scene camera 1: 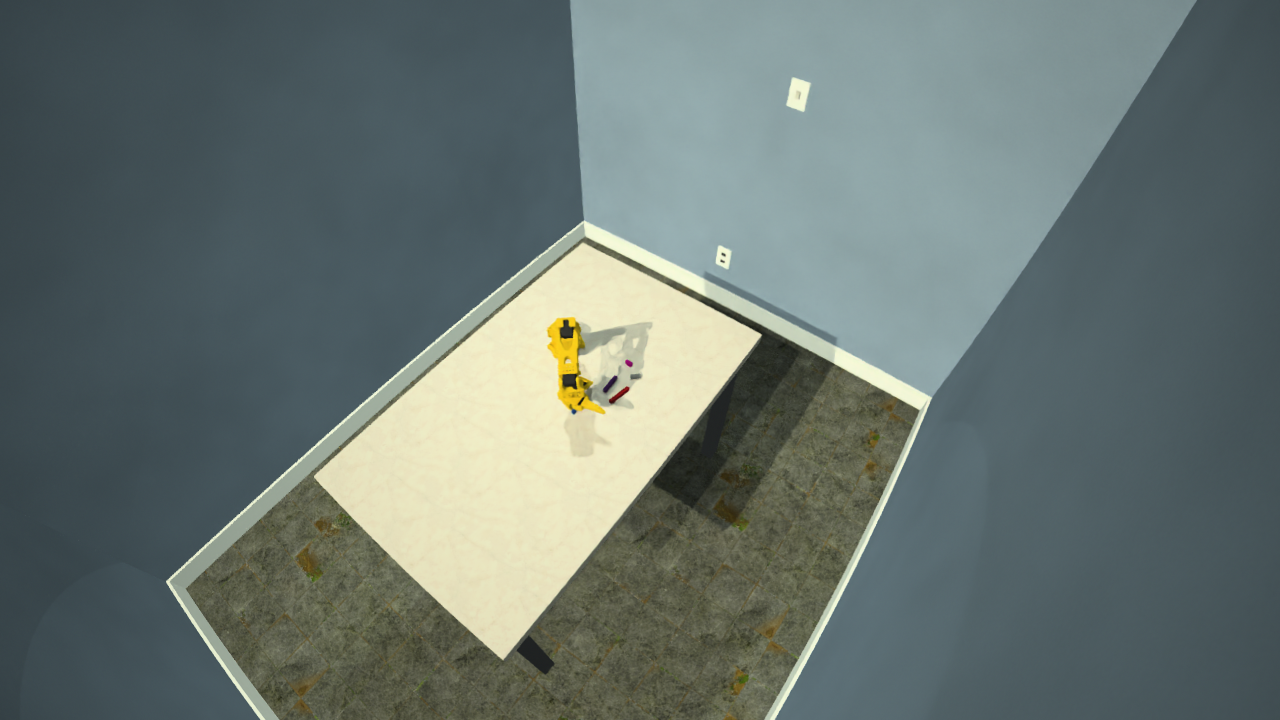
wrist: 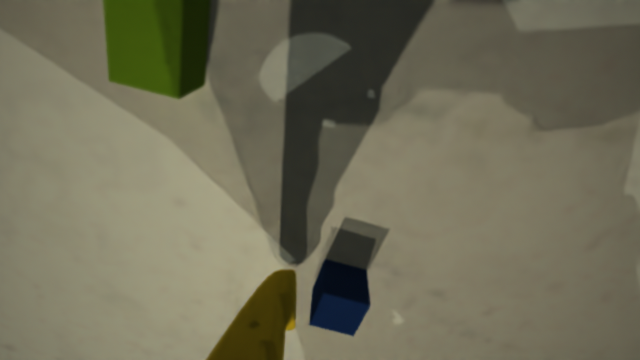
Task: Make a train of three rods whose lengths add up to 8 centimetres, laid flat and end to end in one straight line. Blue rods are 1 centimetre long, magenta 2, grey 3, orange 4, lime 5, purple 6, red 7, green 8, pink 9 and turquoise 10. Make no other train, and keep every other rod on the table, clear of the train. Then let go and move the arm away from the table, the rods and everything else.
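Places are measured from the arm's base along level axes (x left, y back, z up), in metres.
Pixels of known places: hand, tool point: (scene camera 1: 571, 409) (wrist: 295, 291).
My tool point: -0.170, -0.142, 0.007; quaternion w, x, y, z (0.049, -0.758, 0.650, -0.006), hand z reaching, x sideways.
For each thing: its middle in the pictures, then the offset to it from my tool point, as dx, dy, dz. "spot": a spot on its surface instead. Level surfaces: height alone.
- short blue rod, body centre: (wrist: 338, 296) (scene camera 1: 573, 411) -0.002, -0.010, -0.002
- lime rod, surface spot: (wrist: 150, 45) spot: +0.046, +0.024, +0.003
- purple rod, body centre: (scene camera 1: 610, 383) +0.135, -0.033, -0.002
- red rod, body centre: (scene camera 1: 619, 395) +0.119, -0.078, -0.002
- magenta rod, body centre: (scene camera 1: 628, 363) +0.227, -0.032, -0.002
- grey rod, body centre: (scene camera 1: 635, 376) +0.200, -0.076, -0.002
- cream table, surface height: dz -0.007
My gripper (scene camera 1: 588, 411) is fully open and empty. In the wrist view its notched fixed jaw (wrist: 265, 320) shows at the bottom; the moving jaw is out of the picture. A short blue rod (scene camera 1: 573, 411) (wrist: 341, 300) sits just right of the fixed jaw's tip in the wrist view, with a small gap. A lime rod (wrist: 150, 45) lies at the upper left there, cut off by the edge; it does not show in the scene view. A purple rod (scene camera 1: 610, 384) and a red rod (scene camera 1: 619, 394) lie apart, roughly parallel. A magenta rod (scene camera 1: 629, 363) and a grey rod (scene camera 1: 635, 377) lie behind them.
The cream table (scene camera 1: 465, 501) carries the yellow arm (scene camera 1: 566, 358), whose links hide part of the table top in the scene view. The table's right edge runs beyond the red and grey rods. Shadows of the arm fall over the rods and across the wrist view.
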